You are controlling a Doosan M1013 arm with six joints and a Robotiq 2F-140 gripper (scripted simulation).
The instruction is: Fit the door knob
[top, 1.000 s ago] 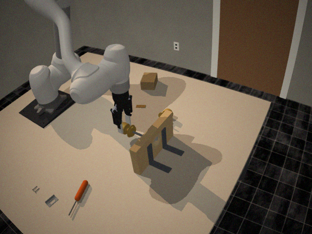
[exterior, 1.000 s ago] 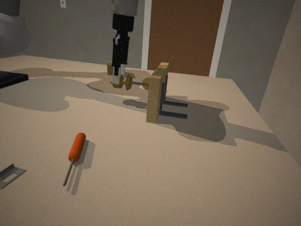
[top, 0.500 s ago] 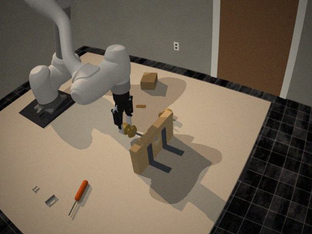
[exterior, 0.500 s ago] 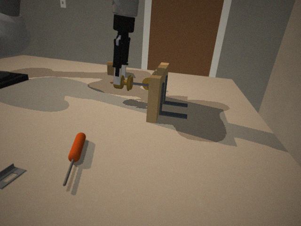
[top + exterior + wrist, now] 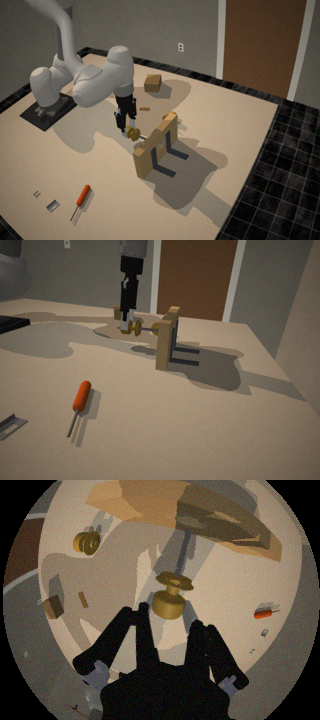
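The brass door knob lies 40 mm ahead of my hand, 30 mm below it and 10 mm to the right of it. From my hand the other things lie so: brass round piece 220 mm to the left, 130 mm ahead, 90 mm below; then latch socket 160 mm ahead, 30 mm to the right, 30 mm below; then upright wooden board 160 mm ahead, 30 mm to the right, 30 mm below.
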